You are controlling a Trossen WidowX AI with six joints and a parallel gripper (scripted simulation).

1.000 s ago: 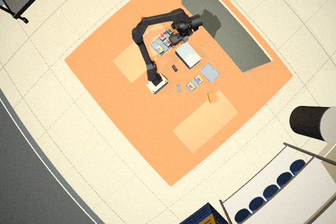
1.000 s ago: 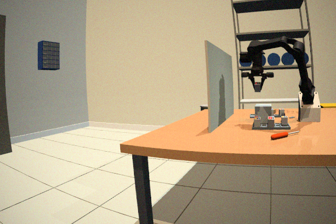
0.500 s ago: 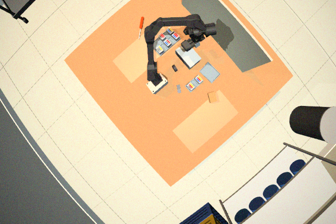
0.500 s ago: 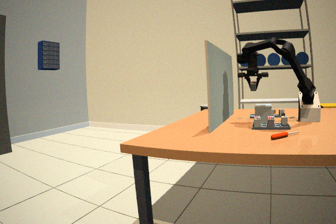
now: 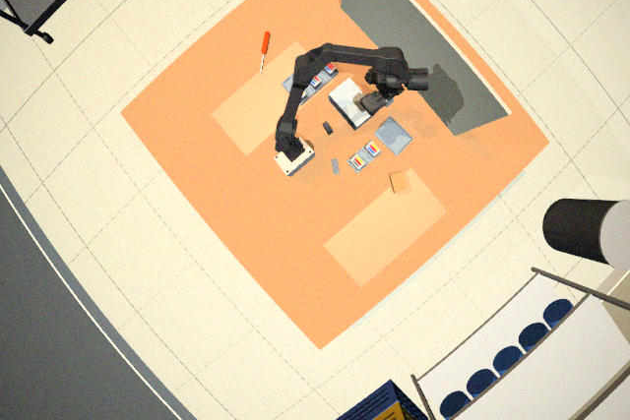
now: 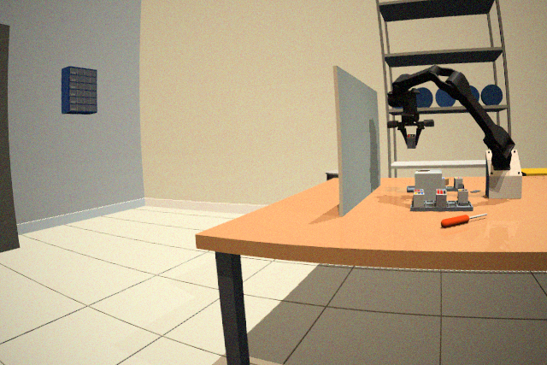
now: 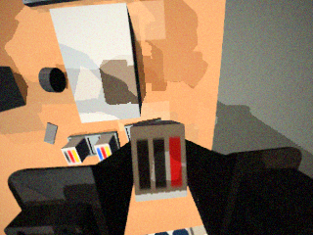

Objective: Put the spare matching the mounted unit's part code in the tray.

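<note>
Now: gripper tip 2 cm past the flat grey tray, 12 cm to the left of it and 19 cm above it. The rest, counted from my gripper tip: tall grey panel 19 cm ahead, 7 cm to the left, 3 cm above; dark cylinder 19 cm behind, 7 cm to the left, 17 cm below; mounted unit 7 cm behind, 8 cm to the left, 14 cm below.
</note>
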